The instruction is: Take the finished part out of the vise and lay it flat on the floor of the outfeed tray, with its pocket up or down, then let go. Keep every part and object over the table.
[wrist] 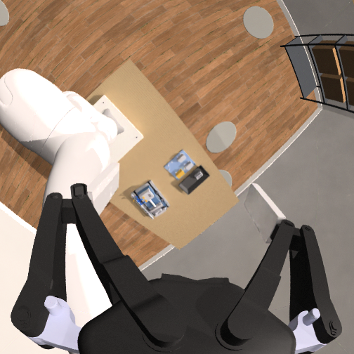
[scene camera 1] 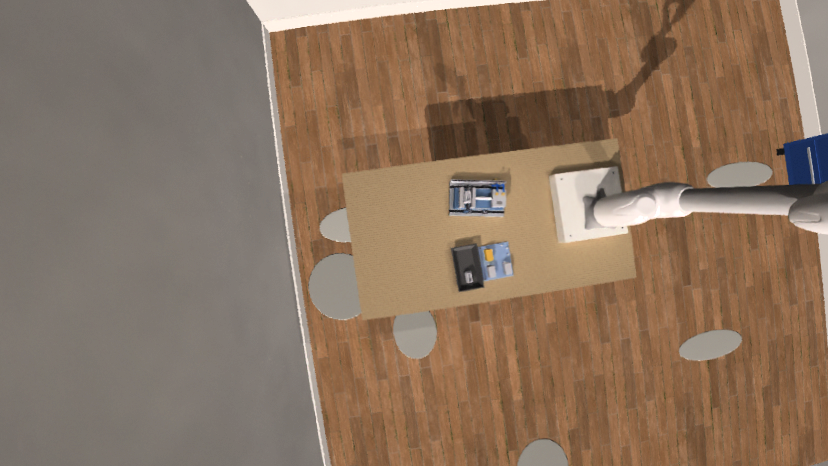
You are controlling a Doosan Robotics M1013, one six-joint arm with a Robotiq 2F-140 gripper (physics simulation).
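Frame: origin at the arm's base, x ahead, y left, z up, level; centimetres.
Seen in the pictures: arm's base at its link origin: [scene camera 1: 599,212].
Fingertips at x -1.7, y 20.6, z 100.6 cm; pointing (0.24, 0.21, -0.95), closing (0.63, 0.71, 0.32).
Note:
Offsets run from my fingertips to a thing's top centre. Level surfaces: height alone.
The blue and grey vise @(dx +67.7, dy -30.8, dz -96.5 cm) [scene camera 1: 461,200] [wrist: 150,199] stands on the table. Pale pieces show in it, but it is too small to tell which is the finished part. The black outfeed tray [scene camera 1: 466,257] [wrist: 188,186] stands apart from the vise; a small grey piece @(dx +74.2, dy +11.3, dz -101.7 cm) [scene camera 1: 468,277] [wrist: 199,174] lies in it, near one end. My gripper [wrist: 185,184] is open, with its pads wide apart and nothing between them. It is high above the table and far from vise and tray. In the scene view the gripper does not show; the arm runs out at the right edge.
A light blue plate @(dx +58.4, dy +3.9, dz -105.6 cm) [scene camera 1: 496,250] [wrist: 172,167] with a yellow block @(dx +62.9, dy -0.1, dz -102.0 cm) [scene camera 1: 489,254] [wrist: 180,174] and two grey blocks adjoins the tray. The white robot base [scene camera 1: 570,202] [wrist: 131,137] stands at one end of the tan table @(dz -106.4 cm) [scene camera 1: 399,231] [wrist: 200,220]. A dark shelf rack shows in the wrist view.

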